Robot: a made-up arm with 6 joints.
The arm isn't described. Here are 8 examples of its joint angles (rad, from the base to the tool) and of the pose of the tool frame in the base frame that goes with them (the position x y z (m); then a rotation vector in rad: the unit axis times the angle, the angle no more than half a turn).
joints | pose
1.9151 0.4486 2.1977 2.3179 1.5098 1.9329 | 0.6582 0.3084 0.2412 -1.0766 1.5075 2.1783
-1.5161 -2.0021 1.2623 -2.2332 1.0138 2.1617 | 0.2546 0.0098 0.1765 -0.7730 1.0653 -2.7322
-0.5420 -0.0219 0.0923 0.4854 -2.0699 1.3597 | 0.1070 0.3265 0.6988 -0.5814 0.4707 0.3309
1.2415 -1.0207 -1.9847 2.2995 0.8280 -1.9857 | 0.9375 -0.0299 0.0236 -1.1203 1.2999 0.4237
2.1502 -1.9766 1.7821 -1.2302 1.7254 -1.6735 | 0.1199 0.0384 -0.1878 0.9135 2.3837 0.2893
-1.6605 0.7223 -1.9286 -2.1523 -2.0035 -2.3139 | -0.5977 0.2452 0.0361 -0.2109 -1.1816 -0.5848
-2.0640 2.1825 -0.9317 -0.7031 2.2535 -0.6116 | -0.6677 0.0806 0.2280 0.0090 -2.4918 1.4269
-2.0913 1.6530 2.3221 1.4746 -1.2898 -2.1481 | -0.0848 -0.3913 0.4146 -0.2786 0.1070 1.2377
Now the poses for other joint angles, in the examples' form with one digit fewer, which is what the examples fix.
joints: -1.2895 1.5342 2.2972 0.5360 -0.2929 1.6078
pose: -0.438 -0.056 0.373 -1.041 1.431 -0.589
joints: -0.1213 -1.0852 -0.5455 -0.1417 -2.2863 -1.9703
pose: 0.203 0.082 0.136 0.978 -1.176 -0.837
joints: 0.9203 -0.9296 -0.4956 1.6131 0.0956 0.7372
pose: 0.331 -0.445 0.387 -0.648 -0.373 -0.152
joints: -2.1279 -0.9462 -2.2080 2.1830 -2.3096 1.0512
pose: -0.794 -0.091 0.099 1.422 1.388 -1.376
